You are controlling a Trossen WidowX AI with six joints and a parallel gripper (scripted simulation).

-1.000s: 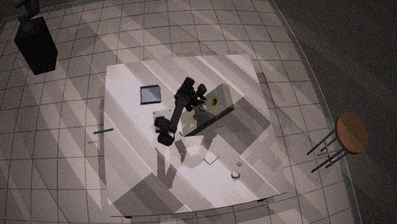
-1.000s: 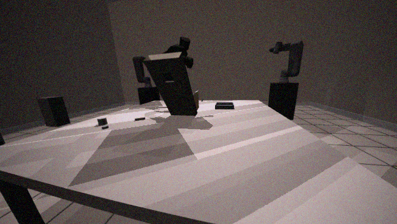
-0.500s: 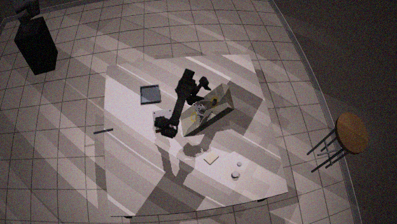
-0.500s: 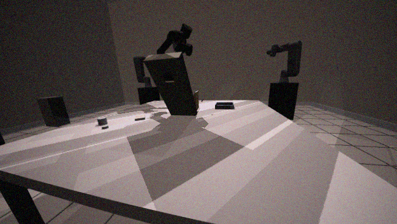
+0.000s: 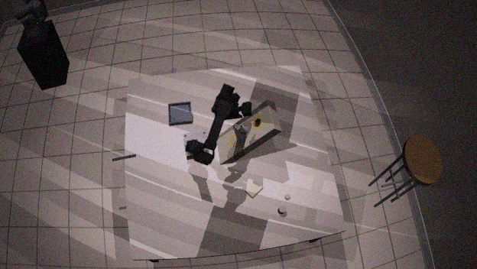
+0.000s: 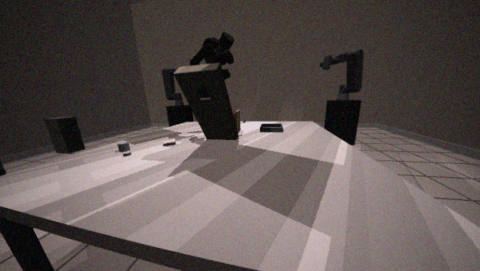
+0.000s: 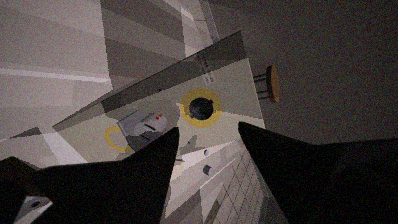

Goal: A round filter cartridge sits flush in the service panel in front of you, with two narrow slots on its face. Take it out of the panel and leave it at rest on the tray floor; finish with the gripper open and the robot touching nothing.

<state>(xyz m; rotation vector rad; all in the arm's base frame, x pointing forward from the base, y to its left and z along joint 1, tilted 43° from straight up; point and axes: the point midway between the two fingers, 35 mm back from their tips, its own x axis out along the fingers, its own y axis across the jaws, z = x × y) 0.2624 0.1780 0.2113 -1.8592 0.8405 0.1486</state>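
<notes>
The round filter cartridge lies 1 cm behind my gripper tip and 13 cm below it. From my gripper tip the other things lie so: flat tile (1 cm ahead, 28 cm to the right, 35 cm below); square tray (33 cm behind, 30 cm to the left, 34 cm below).
</notes>
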